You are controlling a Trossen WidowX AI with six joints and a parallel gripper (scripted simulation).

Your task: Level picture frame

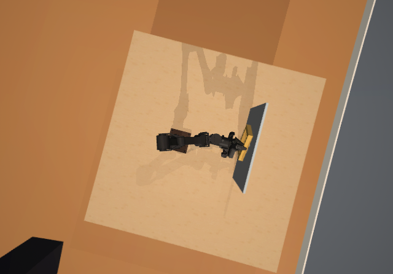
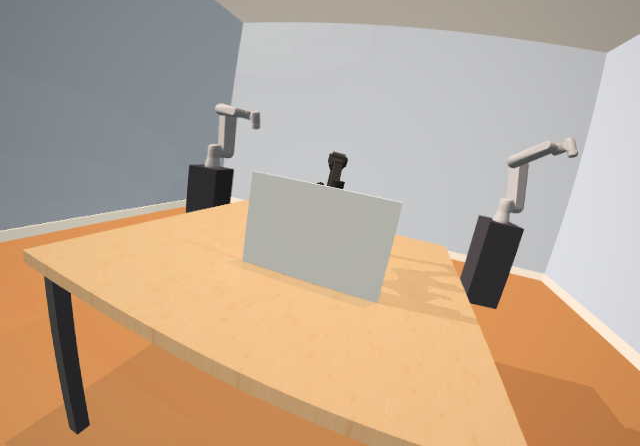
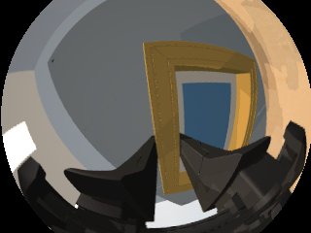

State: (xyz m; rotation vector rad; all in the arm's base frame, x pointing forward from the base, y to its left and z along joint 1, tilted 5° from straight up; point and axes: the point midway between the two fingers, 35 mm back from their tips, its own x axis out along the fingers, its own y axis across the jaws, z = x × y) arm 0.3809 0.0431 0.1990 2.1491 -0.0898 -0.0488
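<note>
Right now the picture frame is 3 cm to the left of my gripper tip and 5 cm below it. The rest, counted from my gripper tip: grey wall panel 1 cm ahead, 1 cm to the left, 6 cm below.
</note>
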